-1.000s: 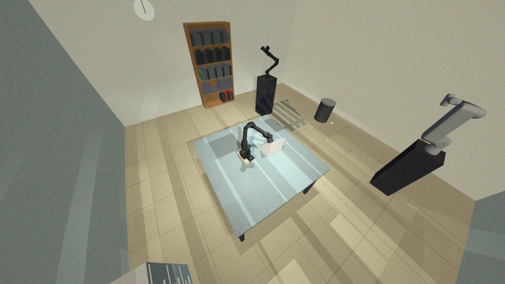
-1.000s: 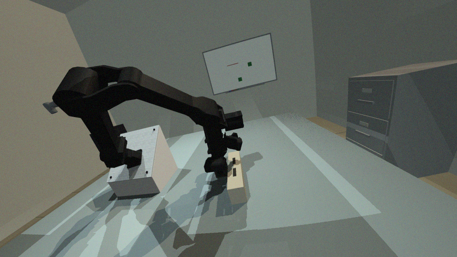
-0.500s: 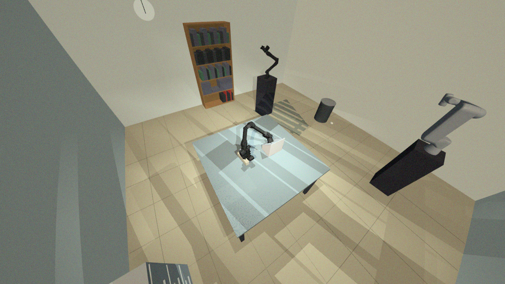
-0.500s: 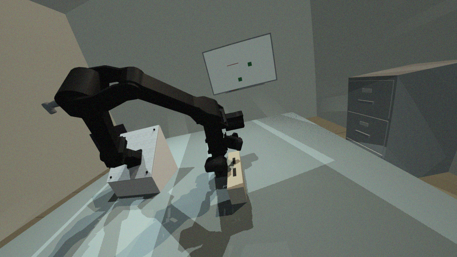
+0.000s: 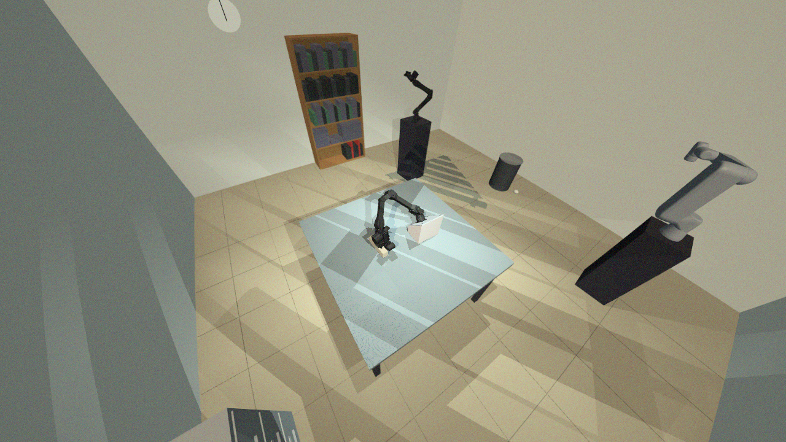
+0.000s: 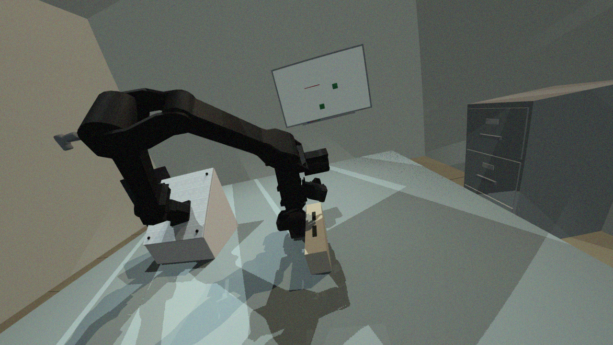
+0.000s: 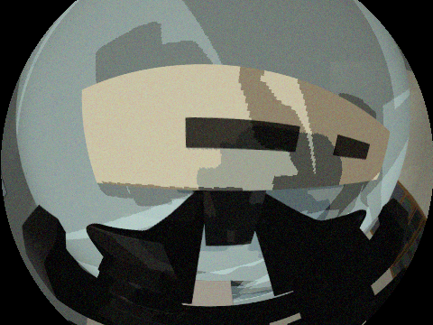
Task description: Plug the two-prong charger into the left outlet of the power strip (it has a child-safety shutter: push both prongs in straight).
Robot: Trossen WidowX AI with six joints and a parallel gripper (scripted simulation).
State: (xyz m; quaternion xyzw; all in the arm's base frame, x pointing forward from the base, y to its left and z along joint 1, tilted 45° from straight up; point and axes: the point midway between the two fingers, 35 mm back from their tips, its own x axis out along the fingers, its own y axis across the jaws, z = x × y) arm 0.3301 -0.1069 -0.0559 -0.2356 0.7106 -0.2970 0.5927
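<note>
My gripper tip is 2 cm short of the black two-prong charger and 1 cm below it.
</note>
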